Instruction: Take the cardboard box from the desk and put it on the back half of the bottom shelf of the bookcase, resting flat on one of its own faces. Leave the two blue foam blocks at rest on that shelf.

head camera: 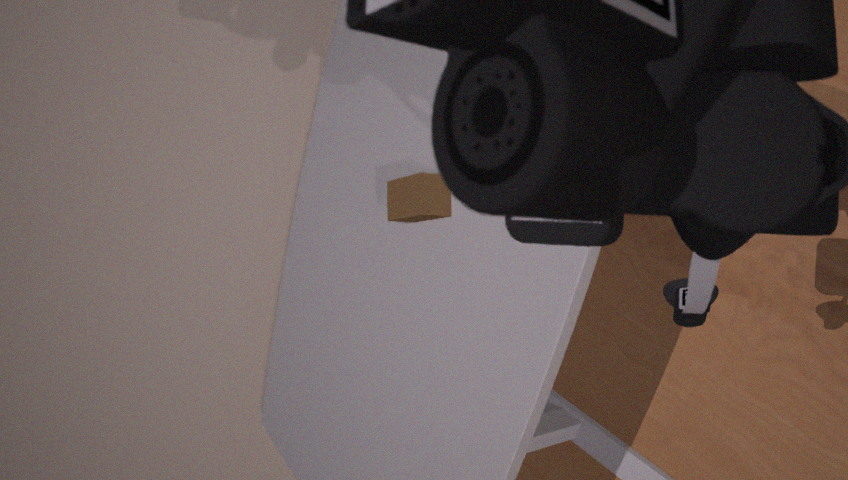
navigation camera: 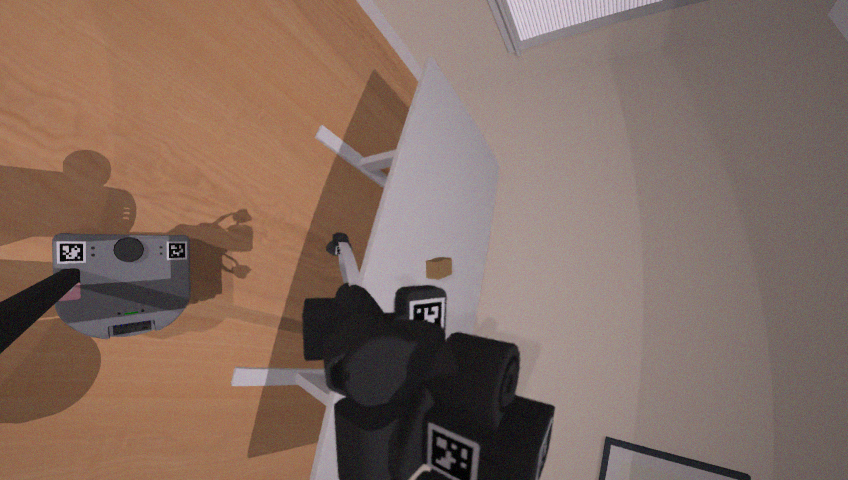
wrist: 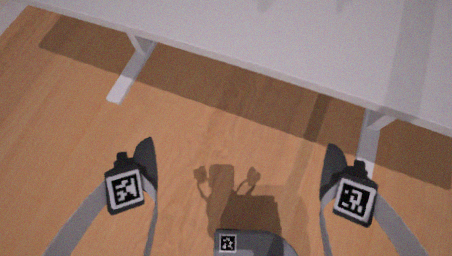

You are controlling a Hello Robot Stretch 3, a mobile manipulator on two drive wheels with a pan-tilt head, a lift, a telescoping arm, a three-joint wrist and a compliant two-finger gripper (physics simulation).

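Seen in the pictures: gripper, fingertip midpoint: (navigation camera: 337, 286); robot's base at its link origin: (navigation camera: 129, 248).
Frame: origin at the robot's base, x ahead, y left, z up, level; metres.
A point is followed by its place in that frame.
Observation:
The brown cardboard box (head camera: 418, 198) {y -0.768, x -0.045, z 0.770 m} (navigation camera: 439, 268) {y -0.763, x -0.045, z 0.771 m} sits on the white desk (head camera: 410, 333) {y -0.845, x 0.161, z 0.721 m} (navigation camera: 440, 160) {y -0.835, x 0.347, z 0.721 m} (wrist: 300, 35), beside the dark wrist in the head view, which overlaps its right edge. The box does not show in the wrist view. My gripper (wrist: 238, 160) {y -0.266, x -0.022, z 0.893 m} is open and empty, its fingers wide apart above the wooden floor, off the desk's front edge. One fingertip (head camera: 690, 303) {y -0.211, x 0.038, z 0.993 m} (navigation camera: 339, 243) {y -0.228, x 0.048, z 0.949 m} shows in the head and navigation views; the other is hidden behind the wrist. The bookcase and the two blue foam blocks do not show.
My mobile base (navigation camera: 127, 273) {y 0.005, x -0.068, z 0.160 m} (wrist: 255, 240) stands on the floor in front of the desk. White desk legs (navigation camera: 273, 377) (wrist: 125, 82) reach out beneath the desk's front edge. A beige wall (head camera: 148, 237) {y -1.391, x 0.031, z 1.025 m} (navigation camera: 595, 237) {y -1.408, x 0.076, z 1.234 m} rises behind the desk. A dark frame (navigation camera: 678, 456) {y -1.092, x -0.691, z 1.590 m} hangs on it.

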